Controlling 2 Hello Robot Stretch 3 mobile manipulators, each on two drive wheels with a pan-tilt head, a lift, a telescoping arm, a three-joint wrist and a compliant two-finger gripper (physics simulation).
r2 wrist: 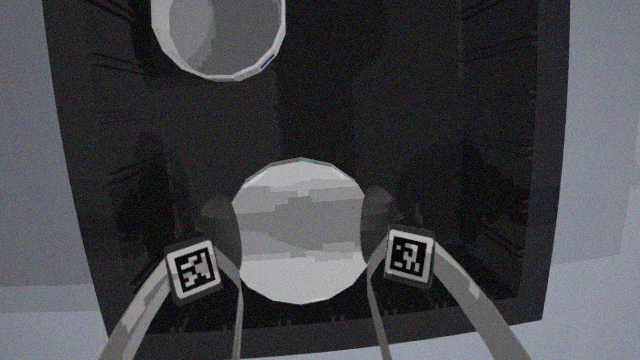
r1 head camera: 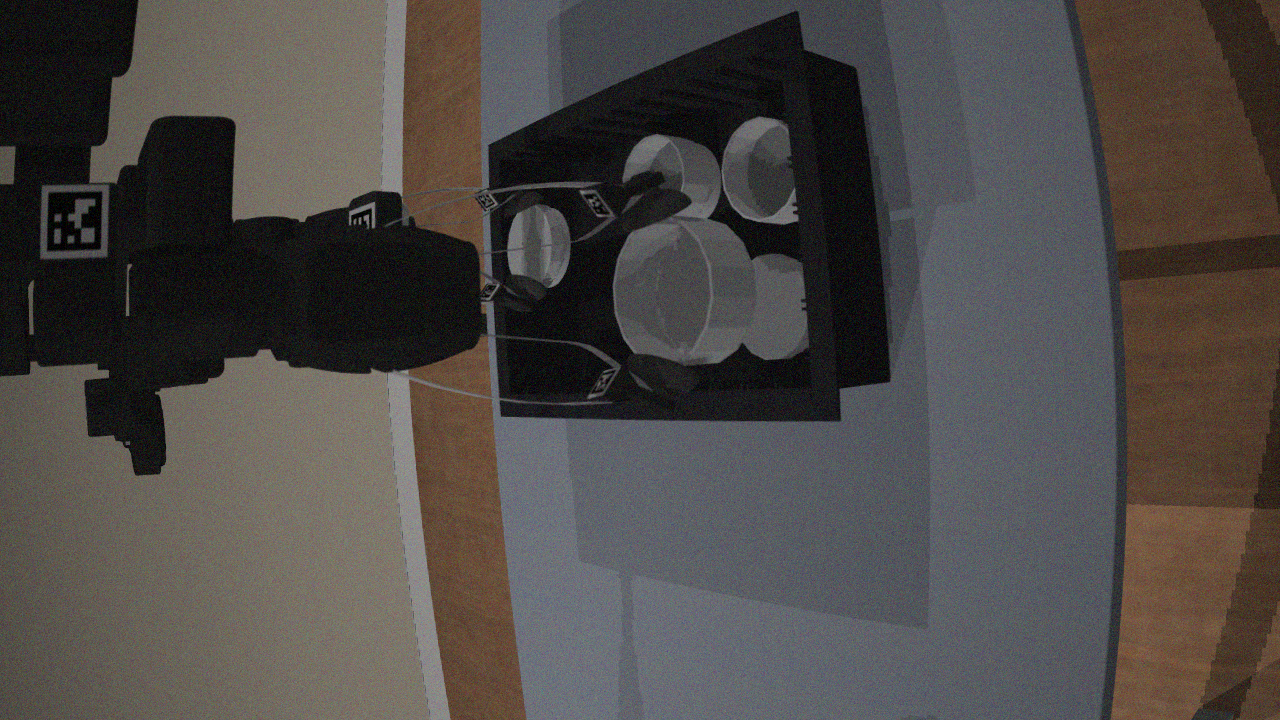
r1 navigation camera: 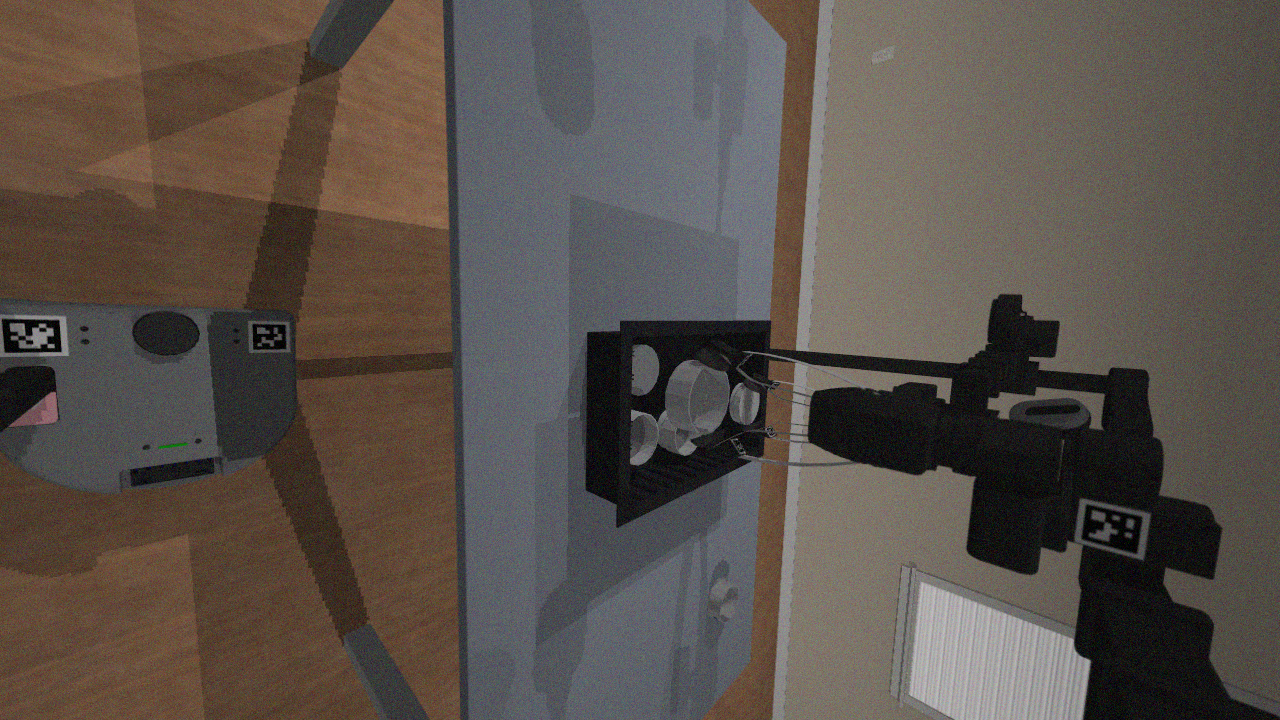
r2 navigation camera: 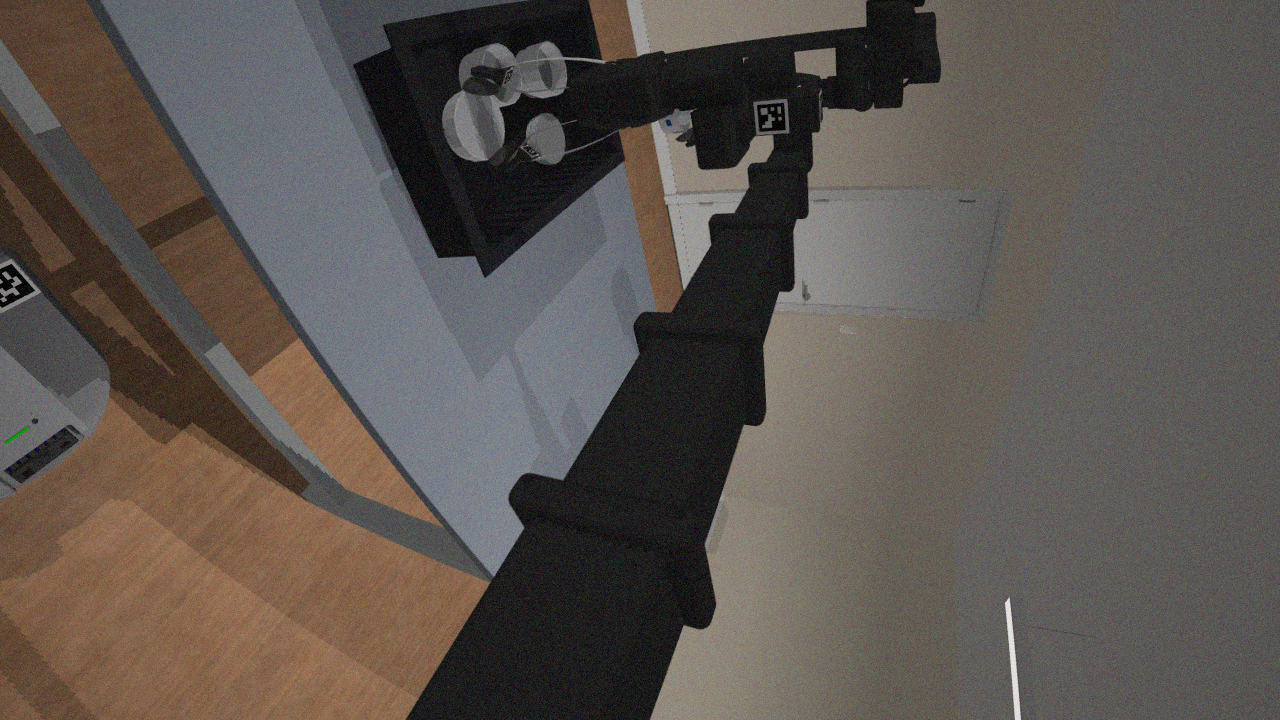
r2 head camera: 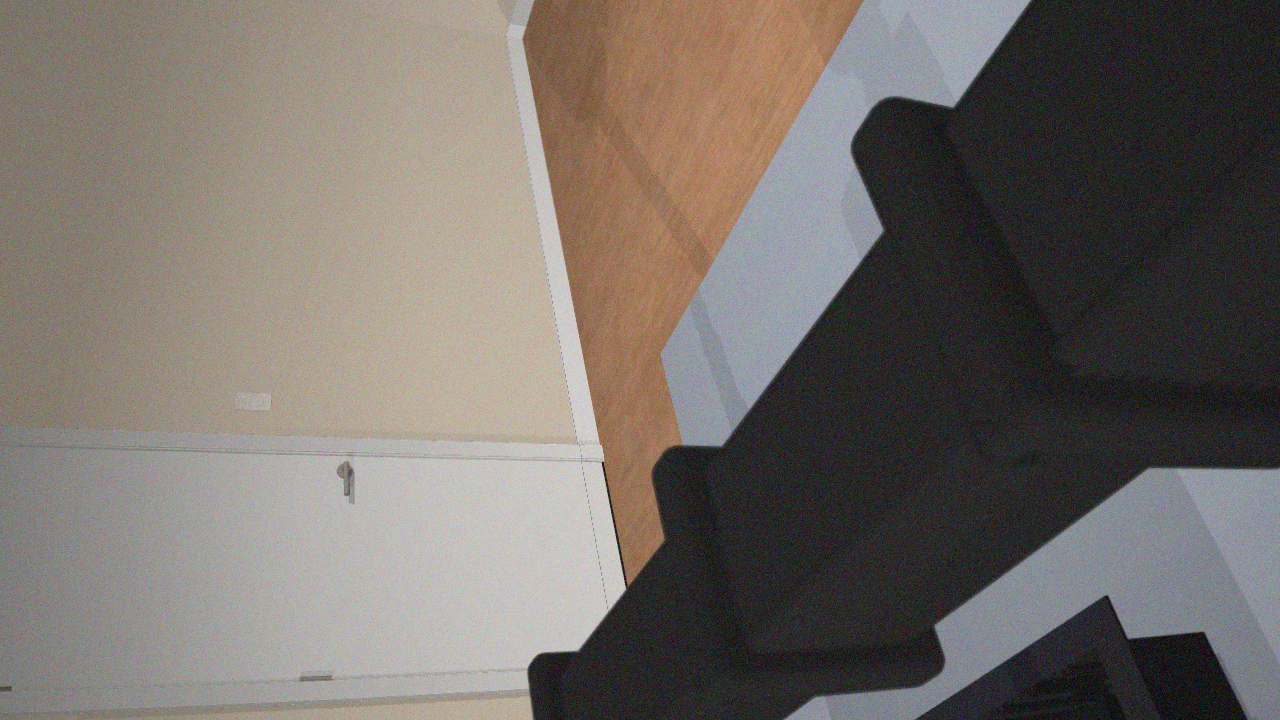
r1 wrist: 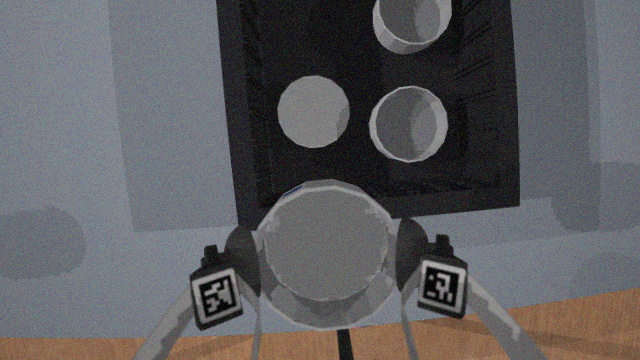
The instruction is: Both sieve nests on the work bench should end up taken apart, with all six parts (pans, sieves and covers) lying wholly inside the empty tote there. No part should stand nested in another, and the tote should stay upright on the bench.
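The black tote (r1 head camera: 733, 404) (r1 navigation camera: 604, 411) (r2 wrist: 550, 175) stands upright on the work bench (r1 head camera: 733, 537) (r1 navigation camera: 510, 358). Two open round cups (r1 head camera: 760, 170) (r1 wrist: 409, 122) and a flat pale disc (r1 head camera: 778, 304) (r1 wrist: 313, 111) lie apart in it. r1's gripper (r1 head camera: 660, 291) (r1 wrist: 327, 255) is shut on a large round part (r1 head camera: 729, 286) (r1 navigation camera: 693, 394), held up beside or over the tote's near end in the r1 wrist view. r2's gripper (r2 navigation camera: 498, 114) (r2 wrist: 300, 227) is shut on a smaller pale round part (r1 head camera: 538, 246) (r2 wrist: 300, 280) over the tote's inside; its exact height and whether r1's part holds another are unclear.
A small pale object (r1 navigation camera: 723, 598) stands on the bench beyond the tote; I cannot tell what it is. r2's long arm (r2 navigation camera: 680, 394) crosses the bench beside the tote. A robot base (r1 navigation camera: 179, 385) shows on the floor. The two grippers are close together around the tote.
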